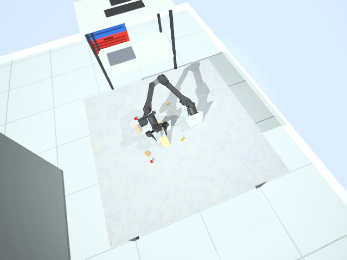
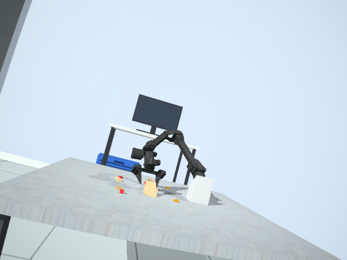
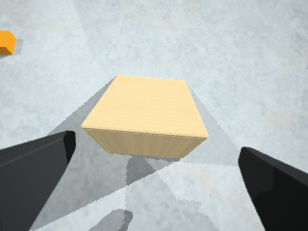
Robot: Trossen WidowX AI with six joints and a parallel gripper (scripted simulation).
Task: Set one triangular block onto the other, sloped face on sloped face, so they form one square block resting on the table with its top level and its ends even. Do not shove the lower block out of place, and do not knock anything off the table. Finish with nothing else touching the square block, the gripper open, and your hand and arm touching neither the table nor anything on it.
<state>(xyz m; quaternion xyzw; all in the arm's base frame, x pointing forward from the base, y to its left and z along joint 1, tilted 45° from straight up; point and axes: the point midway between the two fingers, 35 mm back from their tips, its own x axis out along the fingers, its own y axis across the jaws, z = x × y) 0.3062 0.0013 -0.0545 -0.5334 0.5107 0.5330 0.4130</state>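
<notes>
My gripper tip is 3 cm above the tan wooden triangular block, 2 cm to the right of it and 1 cm past it.
</notes>
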